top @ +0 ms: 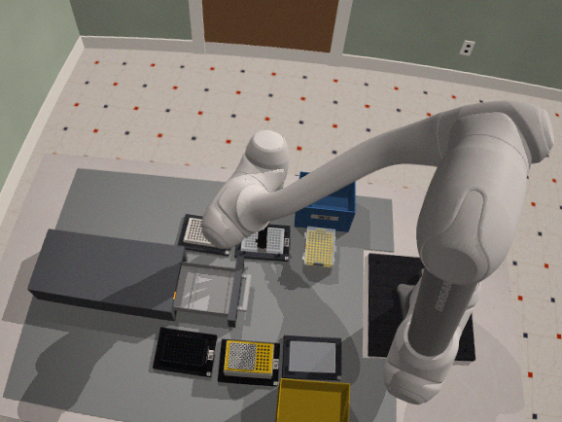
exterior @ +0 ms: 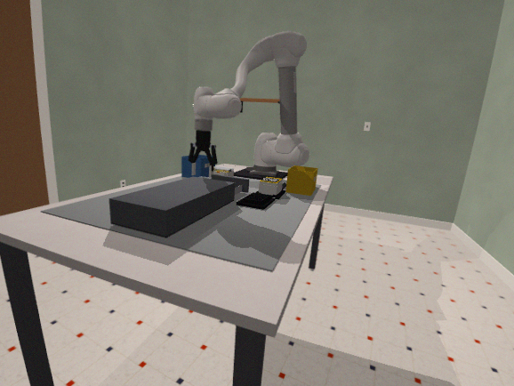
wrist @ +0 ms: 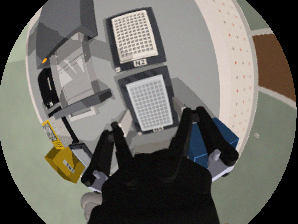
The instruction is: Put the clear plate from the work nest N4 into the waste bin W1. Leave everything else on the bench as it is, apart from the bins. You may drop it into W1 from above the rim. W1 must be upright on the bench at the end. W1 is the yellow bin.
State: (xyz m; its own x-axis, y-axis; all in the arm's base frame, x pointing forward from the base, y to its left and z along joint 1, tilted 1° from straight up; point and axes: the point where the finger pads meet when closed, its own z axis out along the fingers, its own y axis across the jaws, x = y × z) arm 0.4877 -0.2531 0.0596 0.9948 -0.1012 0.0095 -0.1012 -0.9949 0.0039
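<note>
Now: hand 5 cm above the clear well plate. Also, from my hand: nest 6 cm below; blue bin 20 cm behind, 11 cm to the right, 3 cm below; white plate 17 cm ahead, 3 cm to the right, 5 cm below.
</note>
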